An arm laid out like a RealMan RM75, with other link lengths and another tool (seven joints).
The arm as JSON. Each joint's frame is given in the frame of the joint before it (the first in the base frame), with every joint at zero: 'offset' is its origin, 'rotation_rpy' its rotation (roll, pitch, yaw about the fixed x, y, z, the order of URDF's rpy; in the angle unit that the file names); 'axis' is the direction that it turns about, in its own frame. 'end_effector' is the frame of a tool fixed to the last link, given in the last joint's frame.
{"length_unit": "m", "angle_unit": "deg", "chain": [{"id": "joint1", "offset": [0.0, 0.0, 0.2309], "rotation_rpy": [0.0, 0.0, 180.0], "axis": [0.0, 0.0, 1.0]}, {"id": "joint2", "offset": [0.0, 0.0, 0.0], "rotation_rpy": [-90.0, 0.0, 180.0], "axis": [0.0, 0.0, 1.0]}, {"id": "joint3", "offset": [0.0, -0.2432, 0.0], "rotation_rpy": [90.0, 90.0, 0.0], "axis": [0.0, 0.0, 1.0]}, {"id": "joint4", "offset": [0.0, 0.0, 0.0], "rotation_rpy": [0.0, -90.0, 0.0], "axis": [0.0, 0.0, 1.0]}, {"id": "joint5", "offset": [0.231, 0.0, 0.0], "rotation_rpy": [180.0, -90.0, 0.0], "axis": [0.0, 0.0, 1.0]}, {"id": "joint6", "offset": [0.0, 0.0, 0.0], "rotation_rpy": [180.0, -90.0, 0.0], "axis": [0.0, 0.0, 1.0]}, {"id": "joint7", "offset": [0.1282, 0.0, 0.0], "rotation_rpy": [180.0, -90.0, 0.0], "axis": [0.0, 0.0, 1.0]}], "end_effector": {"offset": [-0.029, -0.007, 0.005], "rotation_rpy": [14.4, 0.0, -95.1]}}
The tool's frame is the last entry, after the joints.
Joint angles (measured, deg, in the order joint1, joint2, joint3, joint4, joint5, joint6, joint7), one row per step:
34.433, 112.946, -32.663, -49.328, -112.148, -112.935, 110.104
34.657, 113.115, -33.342, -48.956, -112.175, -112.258, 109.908
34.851, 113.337, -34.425, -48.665, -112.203, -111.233, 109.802
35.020, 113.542, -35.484, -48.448, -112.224, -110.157, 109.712
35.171, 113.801, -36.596, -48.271, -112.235, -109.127, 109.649
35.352, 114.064, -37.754, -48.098, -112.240, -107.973, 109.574
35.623, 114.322, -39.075, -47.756, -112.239, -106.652, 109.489
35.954, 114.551, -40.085, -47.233, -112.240, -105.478, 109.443
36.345, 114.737, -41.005, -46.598, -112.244, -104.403, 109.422
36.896, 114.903, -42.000, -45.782, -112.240, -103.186, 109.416
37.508, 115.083, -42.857, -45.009, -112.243, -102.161, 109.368
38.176, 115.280, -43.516, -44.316, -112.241, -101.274, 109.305
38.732, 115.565, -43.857, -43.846, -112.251, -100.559, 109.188
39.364, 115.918, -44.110, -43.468, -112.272, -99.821, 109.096
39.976, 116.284, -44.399, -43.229, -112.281, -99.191, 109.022
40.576, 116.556, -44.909, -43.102, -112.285, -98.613, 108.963
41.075, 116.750, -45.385, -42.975, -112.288, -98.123, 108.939
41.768, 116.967, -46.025, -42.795, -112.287, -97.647, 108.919
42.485, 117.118, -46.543, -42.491, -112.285, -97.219, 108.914
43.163, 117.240, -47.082, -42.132, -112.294, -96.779, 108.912
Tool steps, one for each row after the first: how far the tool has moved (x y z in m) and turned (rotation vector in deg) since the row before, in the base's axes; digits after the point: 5 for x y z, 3 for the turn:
-0.00134, 0.00172, -0.00383, -0.220, -0.216, 0.084
-0.00153, 0.00217, -0.00488, -0.269, -0.508, -0.008
-0.00139, 0.00220, -0.00446, -0.151, -0.563, -0.033
-0.00157, 0.00189, -0.00488, -0.235, -0.553, 0.007
-0.00175, 0.00219, -0.00499, -0.152, -0.610, 0.017
-0.00206, 0.00255, -0.00588, -0.229, -0.665, 0.018
-0.00179, 0.00230, -0.00553, -0.235, -0.412, -0.104
-0.00182, 0.00217, -0.00540, -0.309, -0.340, -0.115
-0.00239, 0.00272, -0.00600, -0.354, -0.369, -0.110
-0.00291, 0.00253, -0.00567, -0.372, -0.289, 0.049
-0.00342, 0.00257, -0.00506, -0.289, -0.181, 0.152
-0.00321, 0.00209, -0.00420, -0.090, -0.006, 0.171
-0.00399, 0.00240, -0.00417, -0.006, 0.040, 0.233
-0.00436, 0.00218, -0.00393, -0.040, 0.015, 0.354
-0.00455, 0.00215, -0.00348, -0.101, -0.207, 0.525
-0.00370, 0.00173, -0.00286, -0.114, -0.221, 0.423
-0.00517, 0.00201, -0.00362, -0.285, -0.280, 0.664
-0.00481, 0.00196, -0.00326, -0.290, -0.212, 0.565
-0.00432, 0.00173, -0.00328, -0.314, -0.251, 0.492

